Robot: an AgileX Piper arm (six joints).
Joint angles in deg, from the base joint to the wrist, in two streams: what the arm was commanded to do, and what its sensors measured. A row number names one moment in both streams.
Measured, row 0:
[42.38, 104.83, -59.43, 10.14, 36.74, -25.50]
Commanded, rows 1 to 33:
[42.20, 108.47, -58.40, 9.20, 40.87, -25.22]
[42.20, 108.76, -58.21, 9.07, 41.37, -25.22]
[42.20, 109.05, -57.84, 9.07, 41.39, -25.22]
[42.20, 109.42, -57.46, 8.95, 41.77, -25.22]
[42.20, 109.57, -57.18, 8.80, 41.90, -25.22]
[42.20, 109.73, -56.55, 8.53, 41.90, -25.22]
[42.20, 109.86, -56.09, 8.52, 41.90, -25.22]
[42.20, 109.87, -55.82, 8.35, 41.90, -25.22]
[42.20, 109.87, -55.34, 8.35, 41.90, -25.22]
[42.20, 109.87, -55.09, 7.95, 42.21, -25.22]
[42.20, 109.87, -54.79, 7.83, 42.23, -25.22]
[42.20, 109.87, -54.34, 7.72, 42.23, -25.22]
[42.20, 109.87, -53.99, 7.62, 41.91, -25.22]
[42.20, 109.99, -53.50, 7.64, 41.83, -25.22]
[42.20, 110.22, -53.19, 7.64, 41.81, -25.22]
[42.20, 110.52, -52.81, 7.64, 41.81, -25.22]
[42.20, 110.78, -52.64, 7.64, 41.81, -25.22]
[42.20, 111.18, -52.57, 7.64, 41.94, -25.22]
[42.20, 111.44, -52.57, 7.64, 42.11, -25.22]
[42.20, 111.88, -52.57, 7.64, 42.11, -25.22]
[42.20, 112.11, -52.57, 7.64, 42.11, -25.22]
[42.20, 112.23, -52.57, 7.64, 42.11, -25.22]
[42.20, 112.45, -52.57, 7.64, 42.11, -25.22]
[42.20, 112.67, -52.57, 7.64, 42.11, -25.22]
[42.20, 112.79, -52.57, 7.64, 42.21, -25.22]
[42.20, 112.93, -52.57, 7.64, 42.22, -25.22]
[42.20, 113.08, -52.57, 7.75, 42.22, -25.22]
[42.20, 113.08, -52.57, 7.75, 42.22, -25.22]
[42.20, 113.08, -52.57, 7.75, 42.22, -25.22]
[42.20, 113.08, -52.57, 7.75, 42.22, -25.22]
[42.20, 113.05, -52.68, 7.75, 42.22, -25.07]
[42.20, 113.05, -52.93, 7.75, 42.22, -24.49]
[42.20, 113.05, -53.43, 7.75, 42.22, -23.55]
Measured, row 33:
[42.29, 106.13, -56.55, 10.57, 34.01, -25.50]
